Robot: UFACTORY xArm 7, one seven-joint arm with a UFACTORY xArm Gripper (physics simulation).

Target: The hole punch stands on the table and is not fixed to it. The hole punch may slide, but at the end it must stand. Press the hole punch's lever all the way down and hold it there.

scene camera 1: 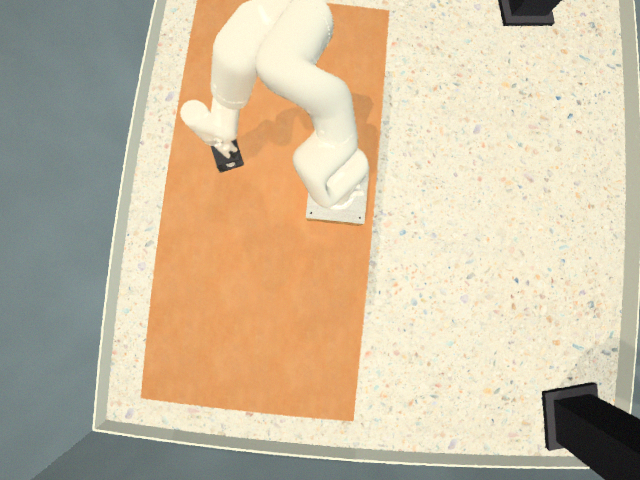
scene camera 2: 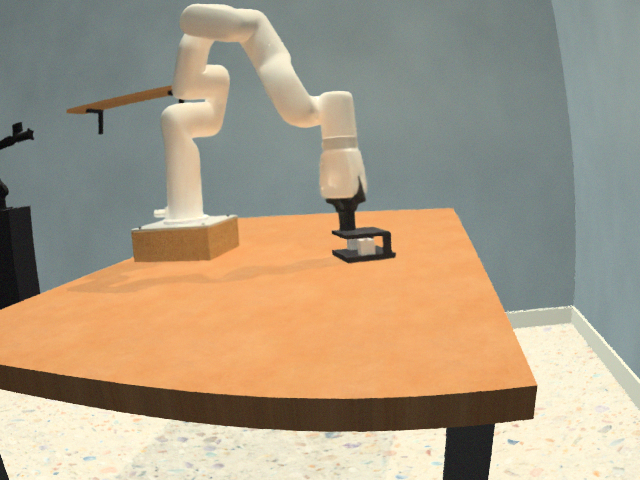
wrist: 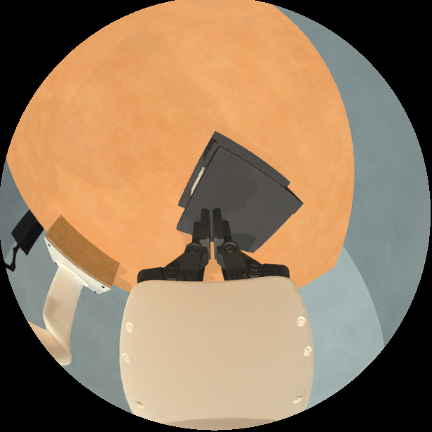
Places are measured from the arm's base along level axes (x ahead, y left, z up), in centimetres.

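Pixels of known places: gripper, fingertip midpoint: (scene camera 1: pixel 230 154) (scene camera 2: pixel 347 230); arm's base at its link origin: (scene camera 2: pixel 186 221).
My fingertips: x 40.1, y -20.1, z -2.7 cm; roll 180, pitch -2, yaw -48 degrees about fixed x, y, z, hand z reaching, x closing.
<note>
Ahead of a thing's pixels: the offset from my fingertips to its top centre. "spot": to the spot under its first point. Level surfaces: height alone.
The black hole punch @(dy -2.1, dx +2.8, dz +0.0 cm) (scene camera 1: pixel 237 159) (scene camera 2: pixel 388 242) (wrist: pixel 200 150) stands upright on the table. In scene camera 2 its flat lever @(dy -2.2, dx +2.4, dz +0.0 cm) (scene camera 2: pixel 367 231) (wrist: pixel 240 185) lies roughly level above the base @(spot: dy -8.6, dx +0.9, dz -4.5 cm) (scene camera 2: pixel 356 257), with a post at the right end. A gap shows between lever and base, with white blocks @(spot: dy -7.5, dx +3.2, dz -2.6 cm) (scene camera 2: pixel 366 246) in it. My gripper (scene camera 2: pixel 347 228) (wrist: pixel 211 219) is shut and empty and points down. Its fingertips are at the lever's top face, near one edge in the wrist view. They appear to touch it, but the exact contact is hard to see.
The orange table @(dz -5.6 cm) (scene camera 1: pixel 248 310) (scene camera 2: pixel 289 330) (wrist: pixel 125 100) bears the arm's base block (scene camera 1: pixel 336 214) (scene camera 2: pixel 170 245) (wrist: pixel 82 250), which stands to the left of the hole punch in scene camera 2. A wall shelf (scene camera 2: pixel 124 99) hangs behind the arm.
</note>
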